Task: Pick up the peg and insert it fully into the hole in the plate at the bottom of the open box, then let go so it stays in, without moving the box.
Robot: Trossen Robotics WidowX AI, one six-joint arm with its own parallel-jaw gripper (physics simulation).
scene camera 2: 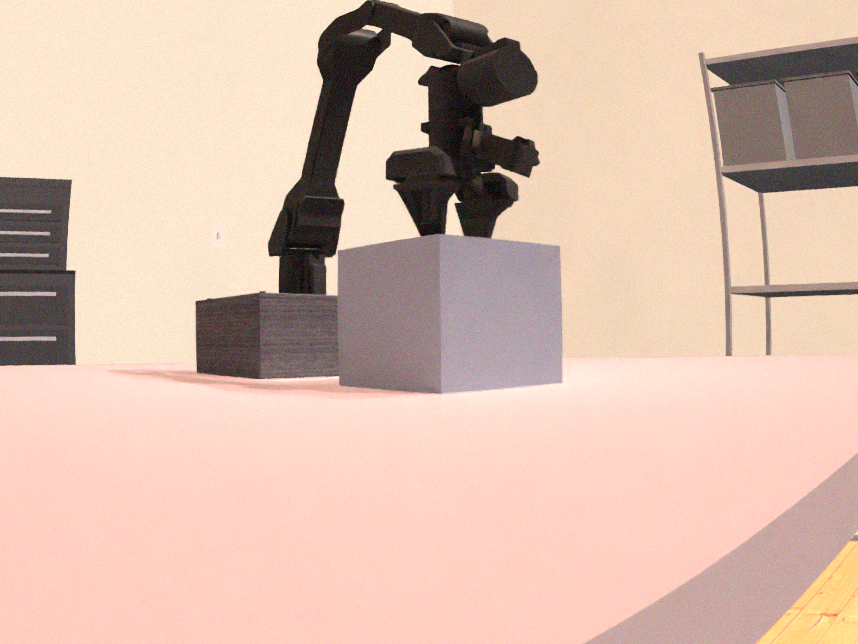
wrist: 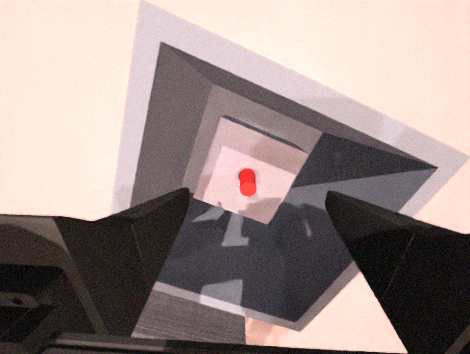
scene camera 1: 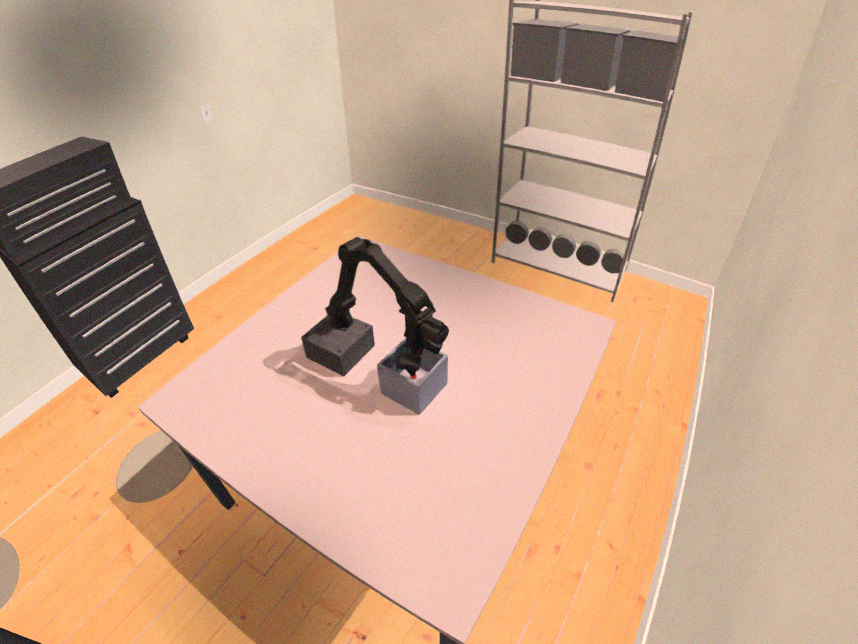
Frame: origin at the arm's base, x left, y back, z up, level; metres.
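Seen in the pictures: gripper, fingertip midpoint: [wrist: 256, 196]; arm's base, link origin: [scene camera 2: 301, 299] [scene camera 1: 342, 323].
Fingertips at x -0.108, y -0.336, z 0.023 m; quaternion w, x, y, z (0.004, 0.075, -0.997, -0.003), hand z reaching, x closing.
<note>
Pixels of each thing's top centre, then the offset from my fingertips to it. Level surfaces: height alone.
- red peg, top centre: [wrist: 248, 189] [scene camera 1: 413, 370] dx +0.002, dy +0.012, dz -0.034 m
- pale plate, top centre: [wrist: 247, 178] [scene camera 1: 413, 376] dx +0.002, dy +0.013, dz -0.061 m
- grey-blue open box, top centre: [wrist: 250, 227] [scene camera 2: 448, 246] [scene camera 1: 412, 359] dx +0.002, dy +0.013, dz +0.016 m
- pink table top, surface height: dz -0.122 m
The red peg [wrist: 247, 183] [scene camera 1: 413, 377] stands in the round hole of the pale plate [wrist: 215, 185] at the bottom of the box; its upper part shows above the plate. How deep its lower end sits is hidden. The grey-blue open box [scene camera 1: 397, 389] [scene camera 2: 500, 318] [wrist: 131, 135] stands upright on the table. My gripper [wrist: 256, 196] [scene camera 2: 454, 234] is wide open and empty, its fingers pointing down. The fingertips are about level with the box rim in scene camera 2, above the peg and apart from it. The box walls hide the peg and plate in that view.
The dark base block [scene camera 1: 339, 344] [scene camera 2: 298, 337] [wrist: 195, 315] of the arm stands close beside the box. The box walls surround the plate on all sides. The pink table top [scene camera 1: 429, 485] [scene camera 2: 346, 499] extends around both. A shelf rack [scene camera 1: 500, 173] and a drawer cabinet [scene camera 1: 97, 277] stand beyond the table.
</note>
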